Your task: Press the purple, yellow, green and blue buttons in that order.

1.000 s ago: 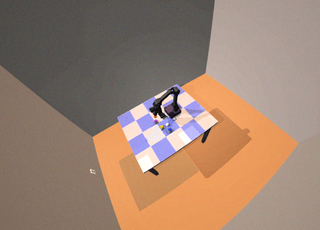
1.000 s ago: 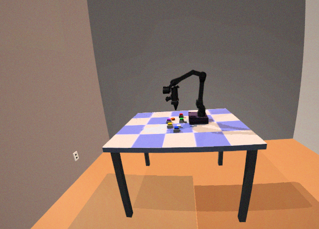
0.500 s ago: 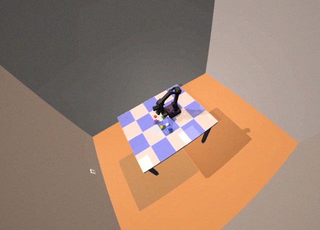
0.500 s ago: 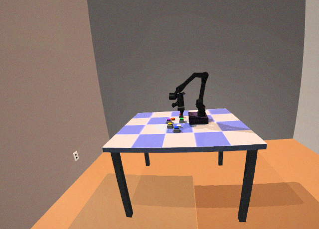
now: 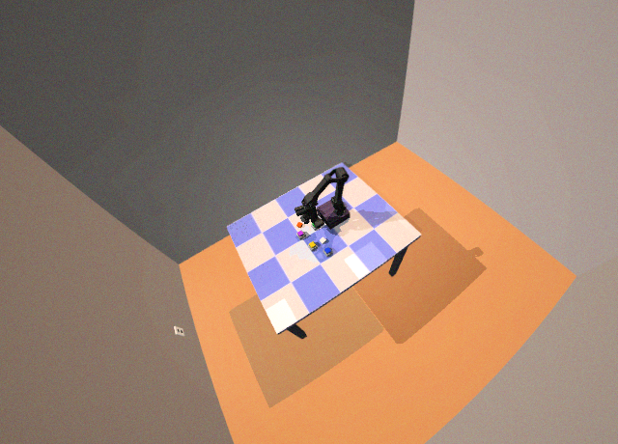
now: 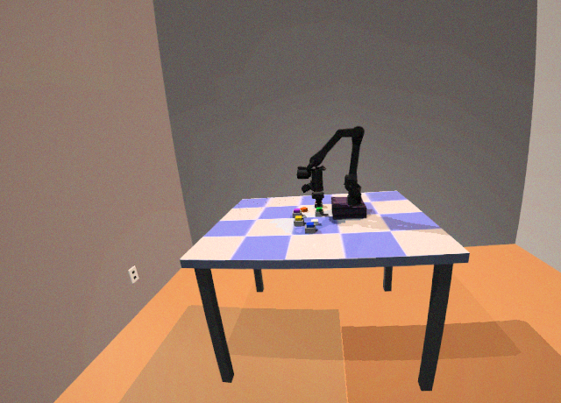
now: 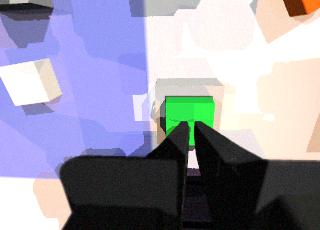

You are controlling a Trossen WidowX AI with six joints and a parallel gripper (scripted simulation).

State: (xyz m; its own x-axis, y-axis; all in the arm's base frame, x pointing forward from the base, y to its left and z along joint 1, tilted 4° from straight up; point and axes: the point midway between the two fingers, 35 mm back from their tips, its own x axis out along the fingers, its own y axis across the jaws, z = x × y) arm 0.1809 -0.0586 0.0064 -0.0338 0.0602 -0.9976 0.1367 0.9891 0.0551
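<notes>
My gripper tip is now 70 mm short of the blue button, 210 mm to the right of it and 10 mm above it. The rest, counted from my gripper tip: red button (20 mm behind, 150 mm to the right, 10 mm below); then yellow button (120 mm ahead, 110 mm to the left, 10 mm below).
</notes>
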